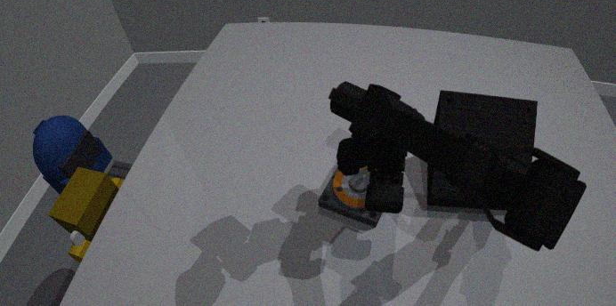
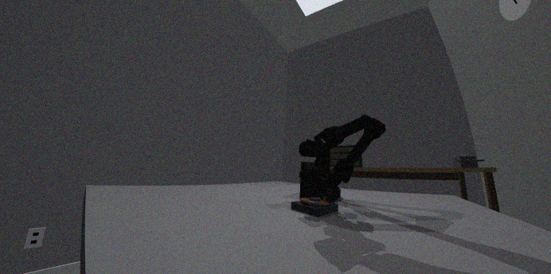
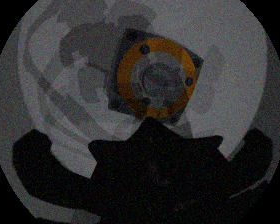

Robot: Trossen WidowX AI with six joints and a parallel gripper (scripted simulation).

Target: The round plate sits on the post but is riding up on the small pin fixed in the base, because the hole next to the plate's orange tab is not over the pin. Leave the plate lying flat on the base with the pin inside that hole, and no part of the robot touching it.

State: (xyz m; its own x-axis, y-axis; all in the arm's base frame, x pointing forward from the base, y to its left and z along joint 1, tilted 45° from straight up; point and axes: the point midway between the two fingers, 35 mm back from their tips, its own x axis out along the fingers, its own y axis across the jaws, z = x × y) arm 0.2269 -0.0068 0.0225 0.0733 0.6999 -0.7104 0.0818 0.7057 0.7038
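Now: the round plate 3 cm ahead of my gripper tip. From my gripper tip the other things lie so: dark grey square base 5 cm ahead, 1 cm to the right, 2 cm below.
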